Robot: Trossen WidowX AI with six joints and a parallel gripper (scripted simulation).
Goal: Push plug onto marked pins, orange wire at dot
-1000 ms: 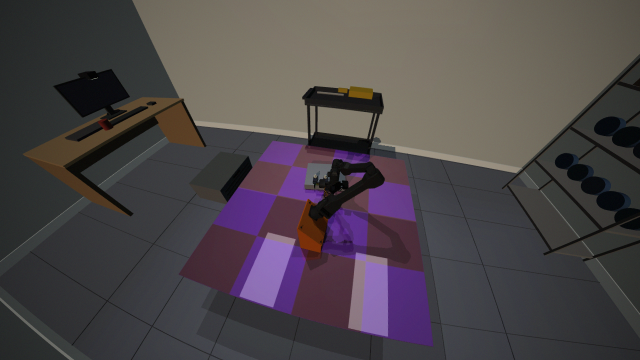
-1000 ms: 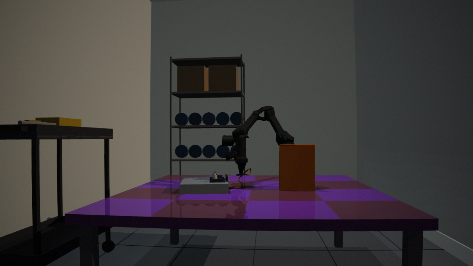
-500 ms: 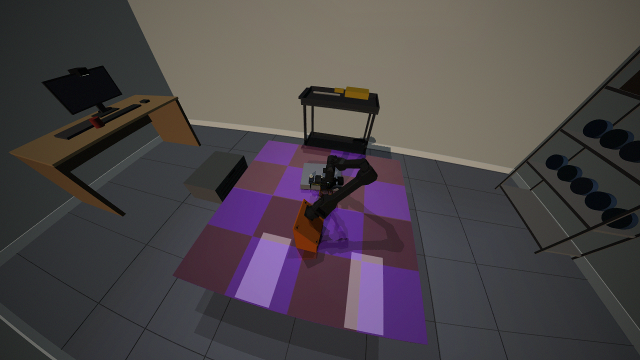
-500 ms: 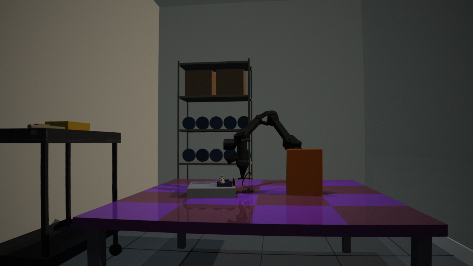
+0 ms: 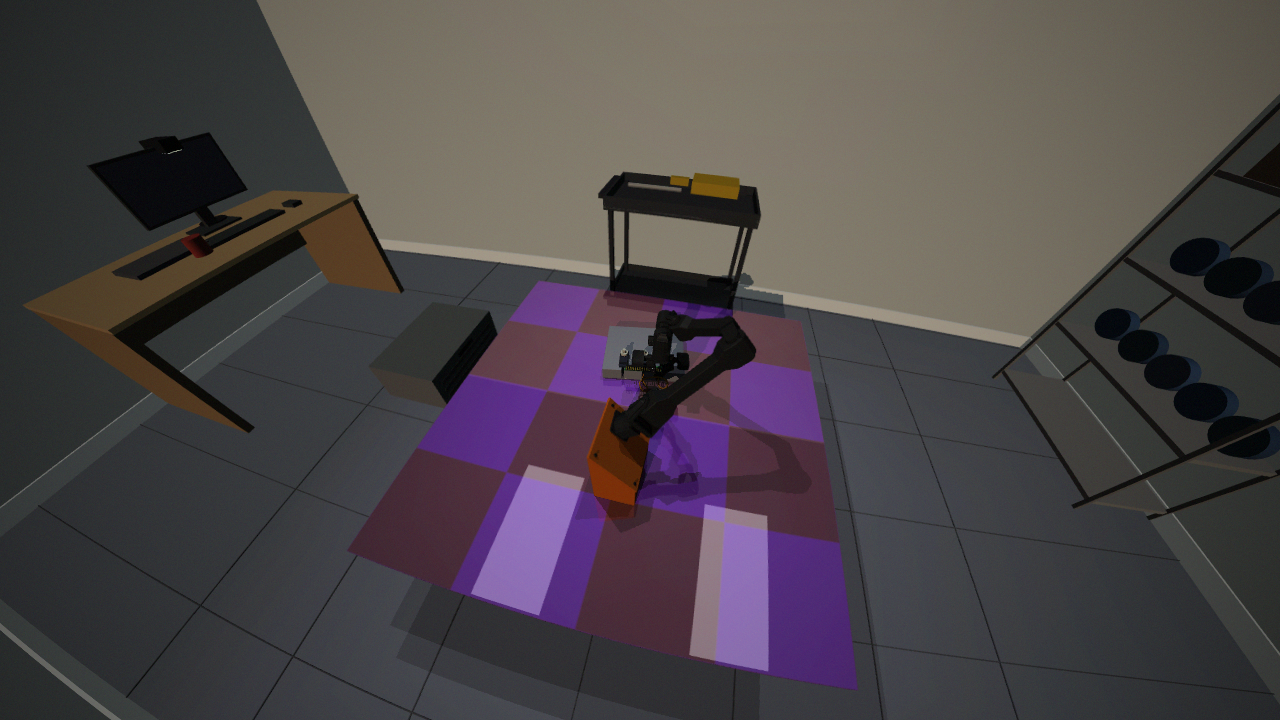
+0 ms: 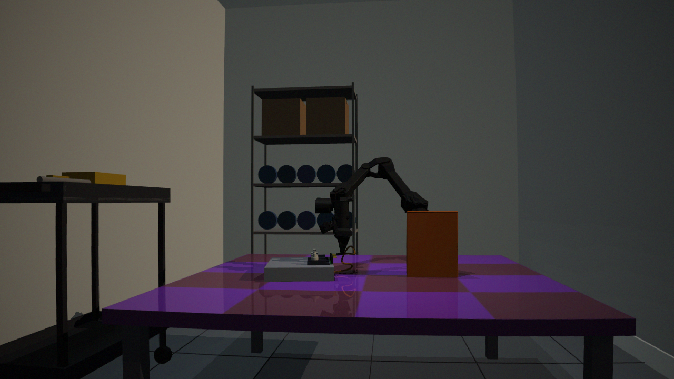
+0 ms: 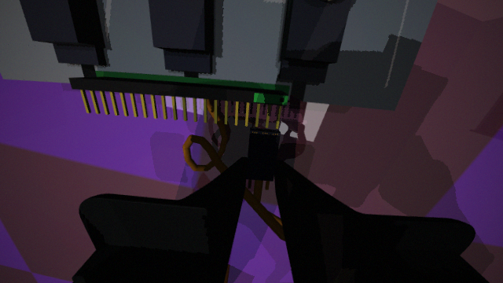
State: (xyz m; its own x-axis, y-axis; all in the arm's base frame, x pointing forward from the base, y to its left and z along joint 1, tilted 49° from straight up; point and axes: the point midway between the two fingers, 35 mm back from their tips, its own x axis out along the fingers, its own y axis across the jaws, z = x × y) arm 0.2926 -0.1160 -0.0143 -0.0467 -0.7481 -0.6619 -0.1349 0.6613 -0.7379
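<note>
Right now my gripper tip is 4 cm short of the green band and 1 cm to the right of it.
</note>
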